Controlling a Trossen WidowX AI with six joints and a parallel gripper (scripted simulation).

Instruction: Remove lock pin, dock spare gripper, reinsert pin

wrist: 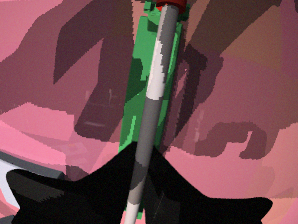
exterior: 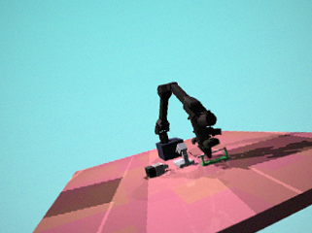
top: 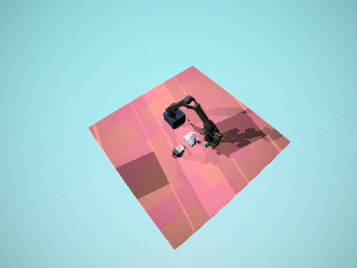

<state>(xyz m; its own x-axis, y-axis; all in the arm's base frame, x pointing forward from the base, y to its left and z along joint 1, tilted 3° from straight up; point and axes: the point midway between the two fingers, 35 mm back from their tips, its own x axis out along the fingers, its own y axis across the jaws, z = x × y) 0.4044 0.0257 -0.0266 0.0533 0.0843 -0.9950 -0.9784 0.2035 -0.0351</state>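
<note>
Now: gripper tip 20 mm to the right of the green rest. Also, from my gripper tip: spare gripper 140 mm behind, 220 mm to the right; then grey mount 120 mm behind, 70 mm to the right, 30 mm above.
</note>
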